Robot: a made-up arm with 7 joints. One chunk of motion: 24 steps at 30 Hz.
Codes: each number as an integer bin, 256 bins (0 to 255) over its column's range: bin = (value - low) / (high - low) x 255, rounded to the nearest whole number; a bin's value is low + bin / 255 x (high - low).
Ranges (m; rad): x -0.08..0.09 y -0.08..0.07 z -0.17..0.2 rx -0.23..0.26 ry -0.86..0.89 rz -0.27..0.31
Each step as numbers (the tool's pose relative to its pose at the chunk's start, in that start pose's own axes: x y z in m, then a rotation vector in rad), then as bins.
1 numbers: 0.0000 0.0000 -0.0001 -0.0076 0.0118 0.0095
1 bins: 120 136 117 116 127 123
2 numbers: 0.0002 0.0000 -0.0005 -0.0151 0.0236 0.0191
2 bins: 120 136 117 112 129 127
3 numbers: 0.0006 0.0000 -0.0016 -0.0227 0.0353 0.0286
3 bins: 121 136 116 108 130 131
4 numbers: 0.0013 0.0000 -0.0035 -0.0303 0.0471 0.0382
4 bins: 122 136 115 104 132 136
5 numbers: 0.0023 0.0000 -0.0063 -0.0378 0.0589 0.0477
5 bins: 123 136 113 100 134 140
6 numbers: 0.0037 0.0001 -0.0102 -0.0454 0.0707 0.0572
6 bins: 126 136 110 96 136 144
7 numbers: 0.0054 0.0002 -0.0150 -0.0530 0.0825 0.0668
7 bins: 128 136 107 92 137 148
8 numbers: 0.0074 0.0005 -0.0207 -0.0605 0.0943 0.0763
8 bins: 131 137 103 88 139 152
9 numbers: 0.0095 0.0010 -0.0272 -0.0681 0.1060 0.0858
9 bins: 134 138 98 84 141 156
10 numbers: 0.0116 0.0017 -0.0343 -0.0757 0.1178 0.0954
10 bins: 137 139 94 80 142 161
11 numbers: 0.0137 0.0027 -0.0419 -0.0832 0.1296 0.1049
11 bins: 141 141 88 76 144 165
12 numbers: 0.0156 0.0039 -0.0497 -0.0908 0.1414 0.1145
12 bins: 143 143 83 72 146 169
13 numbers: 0.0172 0.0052 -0.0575 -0.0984 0.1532 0.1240
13 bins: 146 145 78 68 148 173
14 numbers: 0.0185 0.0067 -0.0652 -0.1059 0.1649 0.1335
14 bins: 148 147 72 65 149 177
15 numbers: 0.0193 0.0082 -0.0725 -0.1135 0.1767 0.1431
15 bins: 149 150 67 61 151 182
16 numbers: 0.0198 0.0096 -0.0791 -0.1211 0.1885 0.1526
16 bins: 150 152 63 57 153 186
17 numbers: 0.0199 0.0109 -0.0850 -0.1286 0.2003 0.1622
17 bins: 150 155 59 53 155 190
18 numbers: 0.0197 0.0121 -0.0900 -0.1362 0.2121 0.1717
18 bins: 150 157 55 49 156 194
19 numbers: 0.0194 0.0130 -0.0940 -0.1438 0.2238 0.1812
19 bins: 149 158 52 45 158 198
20 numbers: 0.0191 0.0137 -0.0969 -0.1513 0.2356 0.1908
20 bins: 149 159 50 41 160 203
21 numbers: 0.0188 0.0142 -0.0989 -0.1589 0.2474 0.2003
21 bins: 148 160 49 37 161 207
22 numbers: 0.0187 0.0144 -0.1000 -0.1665 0.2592 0.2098
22 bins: 148 160 48 33 163 211
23 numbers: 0.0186 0.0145 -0.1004 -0.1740 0.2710 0.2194
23 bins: 148 161 48 29 165 215
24 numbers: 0.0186 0.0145 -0.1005 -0.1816 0.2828 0.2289
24 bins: 148 161 48 25 167 219
